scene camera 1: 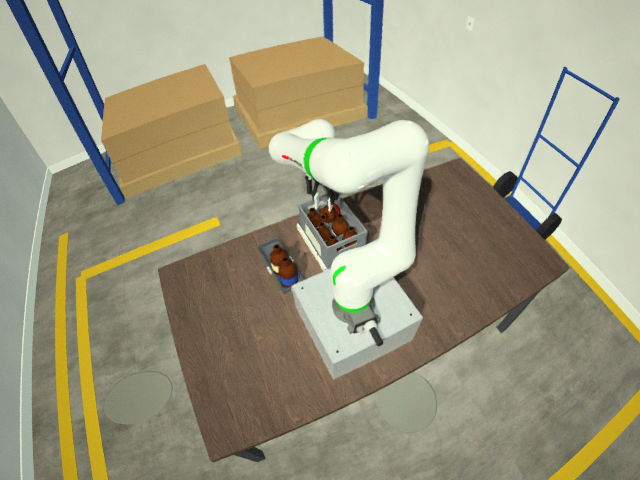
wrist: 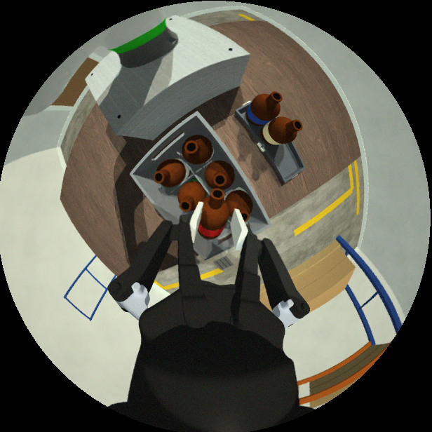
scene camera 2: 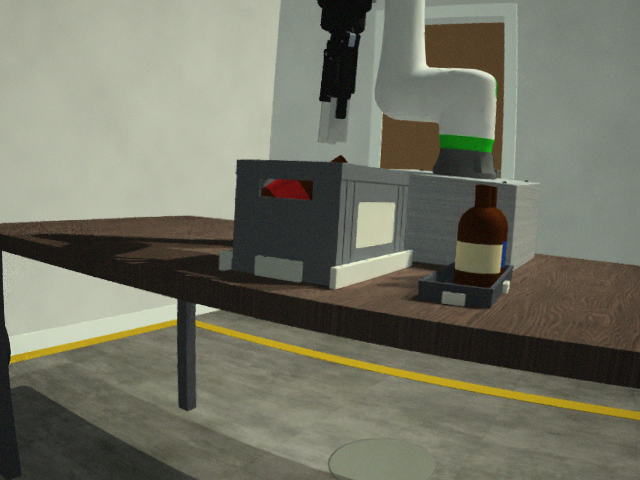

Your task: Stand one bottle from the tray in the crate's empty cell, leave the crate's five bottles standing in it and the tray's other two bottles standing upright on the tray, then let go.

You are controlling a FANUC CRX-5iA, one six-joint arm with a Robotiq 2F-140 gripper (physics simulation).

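Frame: origin at the arm's base, x ahead, y left, z up, level; millimetres.
Seen in the pictures: gripper, fingertip midpoint: (scene camera 1: 323,207) (scene camera 2: 331,142); arm's base, origin of the base link: (scene camera 1: 353,305) (scene camera 2: 464,176).
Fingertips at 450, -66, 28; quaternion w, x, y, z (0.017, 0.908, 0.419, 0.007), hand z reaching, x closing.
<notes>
Offsets run from my fingertips to a thing's top centre, as dx, dy, dz. "*": to the spot under its first point. Level surfaces: height alone.
My gripper (scene camera 1: 323,205) (scene camera 2: 333,140) (wrist: 217,213) is partly open and empty, pointing down above the grey crate {-31, -21, -37} (scene camera 2: 286,227) (wrist: 157,195). Its fingertips hang above the rim; in the wrist view they flank the red-labelled bottle {+26, -27, -20} (scene camera 2: 287,189) (wrist: 213,214). That brown bottle leans in the crate's end, its neck toward the other bottles; its base is hidden. Five other brown bottles, one of them a bottle (wrist: 198,149) in the far corner, are in the crate's cells. A blue-labelled bottle {-153, +224, -52} (scene camera 1: 287,271) (wrist: 262,109) and a cream-labelled bottle {-79, +237, -52} (scene camera 2: 478,258) (wrist: 281,131) stand upright on the tray {* +77, +227, -201} (scene camera 2: 431,292) (wrist: 285,160).
The crate and tray rest on a brown table {dz -212} (scene camera 1: 232,330) (wrist: 320,85). A white strip {* +2, +87, -196} (scene camera 2: 369,269) runs along the crate's tray side. The arm's grey base block (scene camera 1: 379,320) (wrist: 200,80) stands beyond the crate. Cardboard boxes (scene camera 1: 165,118) and a blue hand truck (scene camera 1: 557,149) are off the table.
</notes>
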